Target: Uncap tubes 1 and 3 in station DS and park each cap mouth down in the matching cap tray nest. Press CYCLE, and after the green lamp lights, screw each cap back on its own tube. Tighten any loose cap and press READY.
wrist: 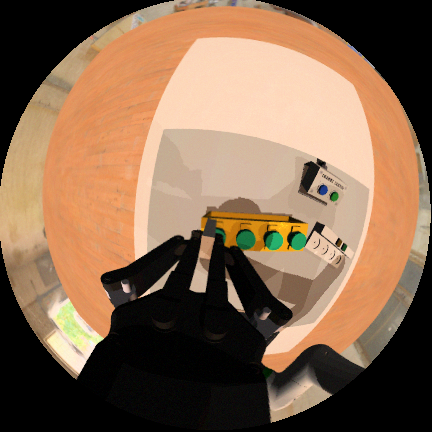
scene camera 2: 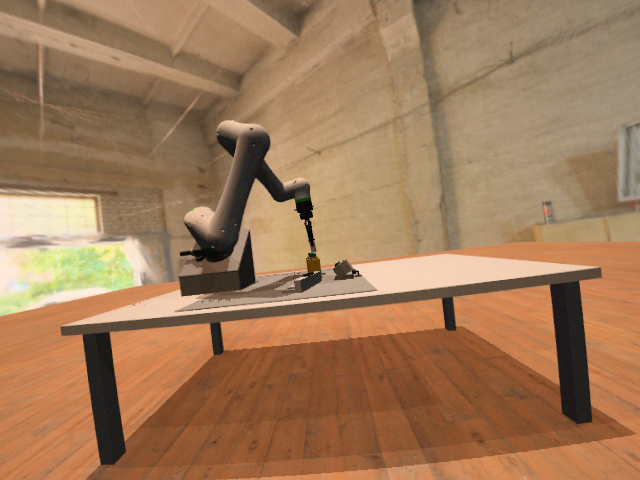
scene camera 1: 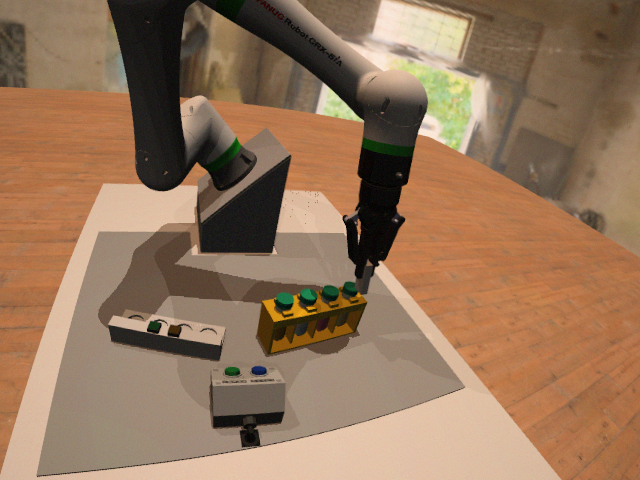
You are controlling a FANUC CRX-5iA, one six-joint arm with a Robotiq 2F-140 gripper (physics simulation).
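The yellow rack holds tubes under several green caps, including the left end cap and the right end cap in scene camera 1. My gripper is shut and empty, its tips close beside the right end cap and partly hiding it in the wrist view. Whether they touch cannot be told. The white cap tray has empty nests, with a dark green square and a brown square on it.
The grey control box carries a green button and a blue button. It stands in front of the rack and tray in scene camera 1. The dark arm base stands behind them.
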